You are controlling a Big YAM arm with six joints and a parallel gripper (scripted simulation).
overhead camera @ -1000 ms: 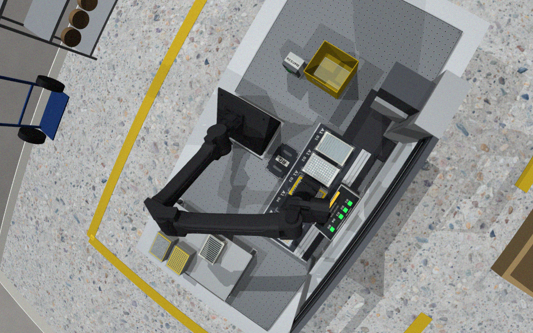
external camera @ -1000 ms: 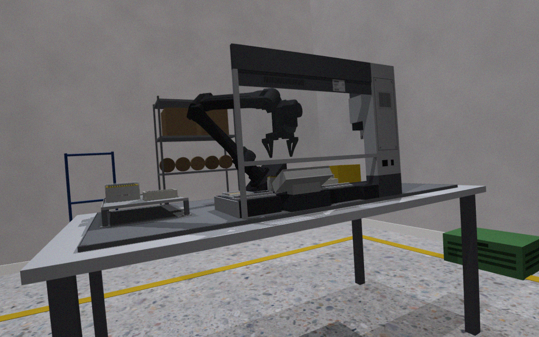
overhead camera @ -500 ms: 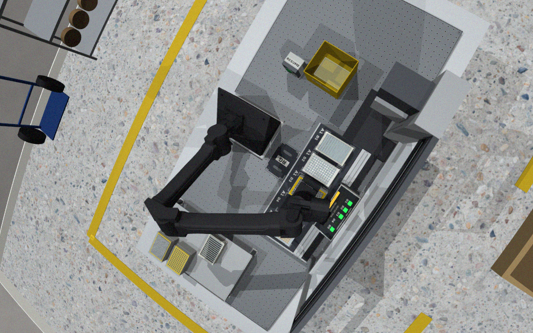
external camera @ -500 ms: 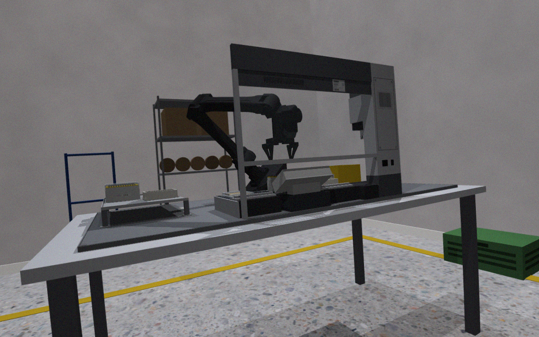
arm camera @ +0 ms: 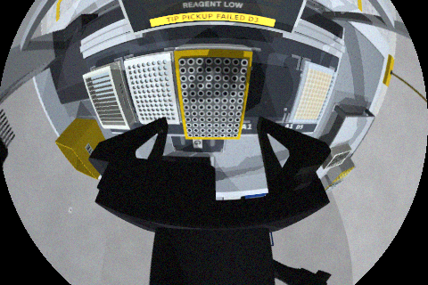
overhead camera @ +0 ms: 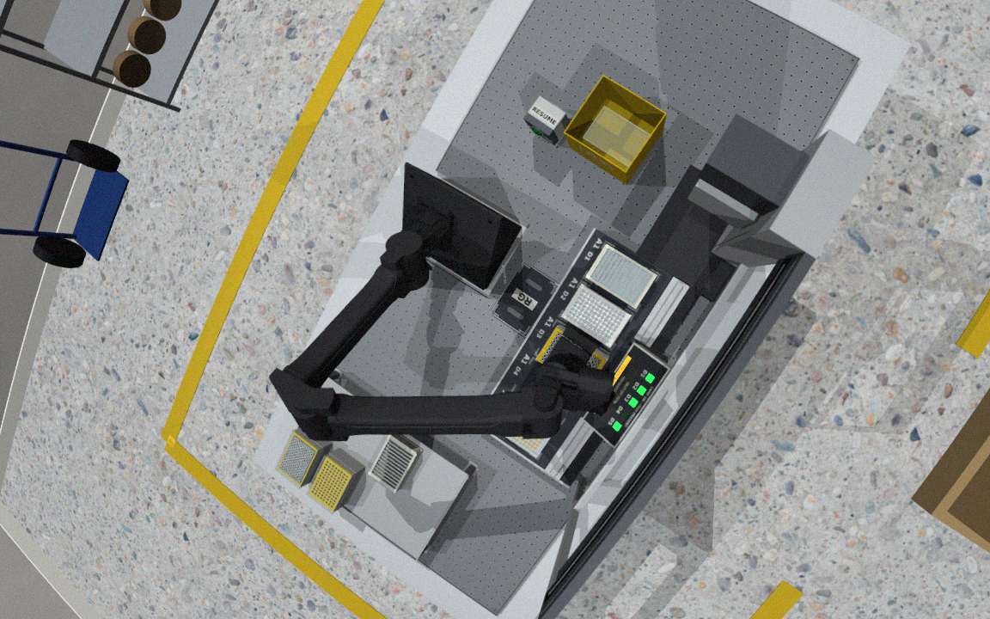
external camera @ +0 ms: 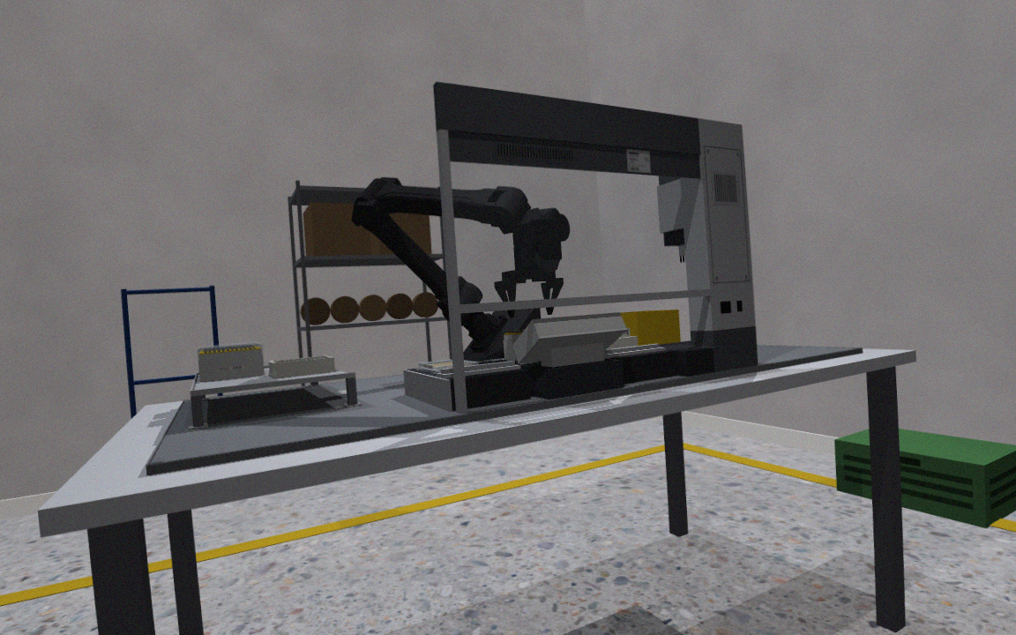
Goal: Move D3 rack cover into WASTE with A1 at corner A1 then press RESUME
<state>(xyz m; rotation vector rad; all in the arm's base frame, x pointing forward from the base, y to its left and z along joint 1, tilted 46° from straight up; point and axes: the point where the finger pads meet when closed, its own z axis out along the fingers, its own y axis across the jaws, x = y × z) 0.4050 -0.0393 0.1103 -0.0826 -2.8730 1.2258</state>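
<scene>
My gripper is now 10 mm to the left of the tip rack and 60 mm above it. The rest, counted from my hand: plate 100 mm to the left, 100 mm below; then frame bar 190 mm ahead, 40 mm to the left, 20 mm above; then frame post 170 mm ahead, 260 mm to the right, 80 mm above.
</scene>
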